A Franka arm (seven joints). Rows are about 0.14 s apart.
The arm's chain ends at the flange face. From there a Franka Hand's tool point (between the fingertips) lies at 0.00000 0.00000 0.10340 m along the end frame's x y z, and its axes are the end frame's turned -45 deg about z.
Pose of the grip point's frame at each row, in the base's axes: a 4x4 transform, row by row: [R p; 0 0 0 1], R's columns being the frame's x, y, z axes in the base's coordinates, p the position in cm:
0.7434 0.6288 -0.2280 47.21; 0.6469 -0.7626 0.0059 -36.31; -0.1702 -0.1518 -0.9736 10.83; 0 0 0 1
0.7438 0.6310 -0.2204 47.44; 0.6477 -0.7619 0.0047 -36.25; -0.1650 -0.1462 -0.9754 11.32; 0 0 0 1
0.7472 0.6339 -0.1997 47.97; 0.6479 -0.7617 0.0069 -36.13; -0.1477 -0.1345 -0.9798 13.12; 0 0 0 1
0.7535 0.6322 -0.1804 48.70; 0.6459 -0.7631 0.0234 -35.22; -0.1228 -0.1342 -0.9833 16.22; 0 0 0 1
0.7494 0.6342 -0.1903 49.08; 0.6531 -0.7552 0.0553 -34.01; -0.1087 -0.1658 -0.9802 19.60; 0 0 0 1
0.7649 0.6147 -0.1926 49.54; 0.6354 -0.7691 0.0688 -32.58; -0.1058 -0.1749 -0.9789 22.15; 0 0 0 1
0.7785 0.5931 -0.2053 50.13; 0.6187 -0.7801 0.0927 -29.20; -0.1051 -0.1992 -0.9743 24.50; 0 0 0 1
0.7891 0.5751 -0.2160 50.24; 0.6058 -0.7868 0.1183 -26.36; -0.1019 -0.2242 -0.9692 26.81; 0 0 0 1
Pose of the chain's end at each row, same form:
0.9703 -0.0810 -0.2280 49.57; -0.0818 -0.9967 0.0059 -36.37; -0.2277 0.0130 -0.9736 20.90; 0 0 0 1
0.9721 -0.0798 -0.2204 49.72; -0.0808 -0.9967 0.0047 -36.30; -0.2201 0.0133 -0.9754 21.41; 0 0 0 1
0.9766 -0.0801 -0.1997 50.03; -0.0805 -0.9967 0.0069 -36.20; -0.1995 0.0093 -0.9798 23.25; 0 0 0 1
0.9798 -0.0858 -0.1804 50.57; -0.0829 -0.9963 0.0234 -35.46; -0.1817 -0.0081 -0.9833 26.39; 0 0 0 1
0.9784 -0.0815 -0.1903 51.05; -0.0722 -0.9958 0.0553 -34.58; -0.1941 -0.0404 -0.9802 29.74; 0 0 0 1
0.9755 -0.1062 -0.1926 51.53; -0.0945 -0.9931 0.0688 -33.29; -0.1985 -0.0489 -0.9789 32.27; 0 0 0 1
0.9699 -0.1311 -0.2053 52.25; -0.1141 -0.9891 0.0927 -30.16; -0.2152 -0.0665 -0.9743 34.57; 0 0 0 1
0.9646 -0.1513 -0.2160 52.47; -0.1280 -0.9847 0.1183 -27.58; -0.2306 -0.0865 -0.9692 36.83; 0 0 0 1

